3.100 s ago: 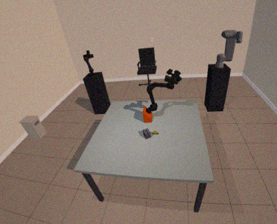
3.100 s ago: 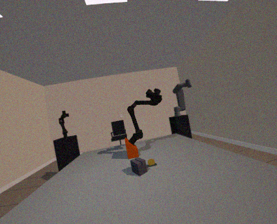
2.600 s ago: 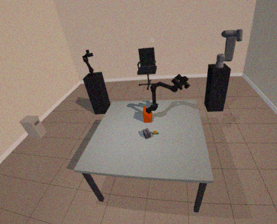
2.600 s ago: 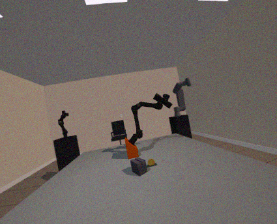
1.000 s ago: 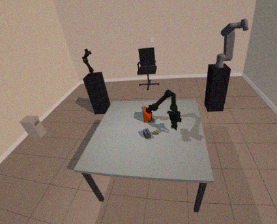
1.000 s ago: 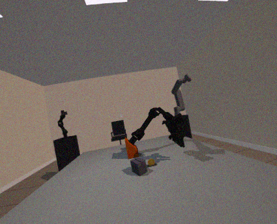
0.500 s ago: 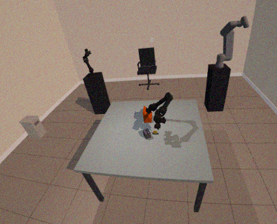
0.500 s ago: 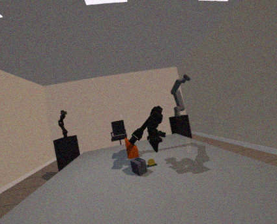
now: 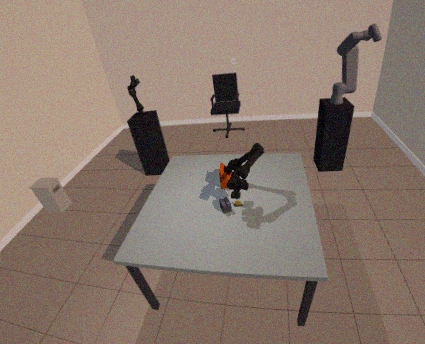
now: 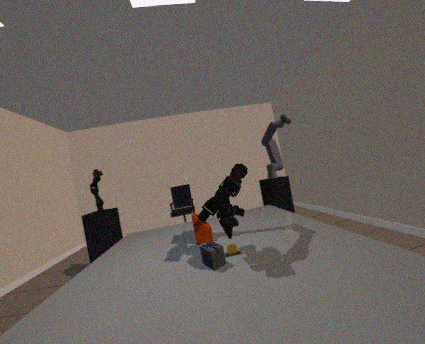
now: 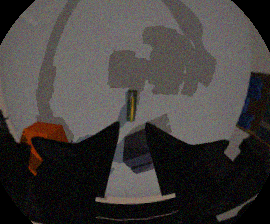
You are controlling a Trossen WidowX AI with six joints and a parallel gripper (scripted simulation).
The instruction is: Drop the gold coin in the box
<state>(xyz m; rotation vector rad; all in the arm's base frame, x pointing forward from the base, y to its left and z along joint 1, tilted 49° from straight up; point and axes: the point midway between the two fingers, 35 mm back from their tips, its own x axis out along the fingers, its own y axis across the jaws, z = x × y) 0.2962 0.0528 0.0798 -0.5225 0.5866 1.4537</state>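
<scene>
Now: gripper tip 6 cm above the gold coin.
</scene>
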